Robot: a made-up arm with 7 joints. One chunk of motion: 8 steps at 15 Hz.
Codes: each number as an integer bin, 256 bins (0 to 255) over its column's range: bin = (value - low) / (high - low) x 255, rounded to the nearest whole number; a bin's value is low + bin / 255 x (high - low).
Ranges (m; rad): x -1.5..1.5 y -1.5..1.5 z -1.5..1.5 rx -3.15..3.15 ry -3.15..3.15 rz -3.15..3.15
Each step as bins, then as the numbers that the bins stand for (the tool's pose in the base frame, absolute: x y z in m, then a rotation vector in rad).
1 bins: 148 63 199 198 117 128
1 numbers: 0.2412 -0.7588 0.8412 1.7418 -0.2594 0.0124
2 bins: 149 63 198 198 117 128
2 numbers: 0.2529 -0.7588 0.8294 1.7418 -0.2594 0.0124
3 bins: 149 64 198 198 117 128
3 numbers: 0.2529 -0.7471 0.8294 1.7418 -0.2594 0.0124
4 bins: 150 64 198 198 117 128
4 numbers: 0.2647 -0.7471 0.8294 1.7418 -0.2594 0.0124
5 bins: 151 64 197 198 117 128
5 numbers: 0.2765 -0.7471 0.8176 1.7418 -0.2594 0.0124
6 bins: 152 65 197 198 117 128
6 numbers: 0.2882 -0.7353 0.8176 1.7418 -0.2594 0.0124
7 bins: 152 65 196 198 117 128
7 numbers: 0.2882 -0.7353 0.8059 1.7418 -0.2594 0.0124
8 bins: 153 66 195 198 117 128
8 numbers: 0.3000 -0.7235 0.7941 1.7418 -0.2594 0.0124
